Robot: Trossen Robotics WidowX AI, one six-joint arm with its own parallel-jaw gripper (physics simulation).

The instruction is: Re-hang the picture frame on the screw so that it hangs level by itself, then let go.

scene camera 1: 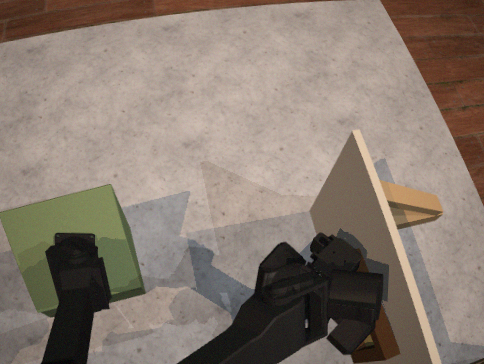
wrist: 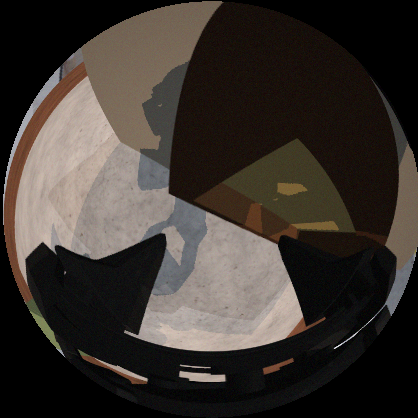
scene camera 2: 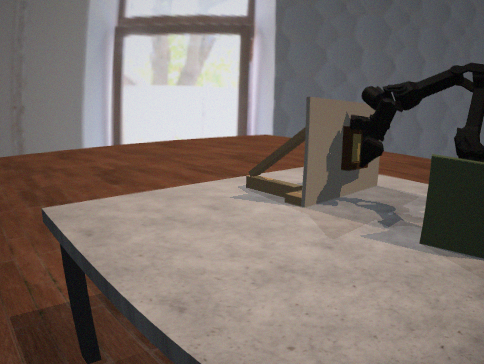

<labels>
my gripper: scene camera 1 325,302; wrist 224,241; scene camera 2 361,161
brown picture frame: scene camera 1 382,337; wrist; scene camera 2
same spot on brown picture frame: (scene camera 2: pixel 352 139) = (wrist: pixel 231 158)
same spot on upright tan board: (scene camera 2: pixel 323 180) = (wrist: pixel 146 139)
</labels>
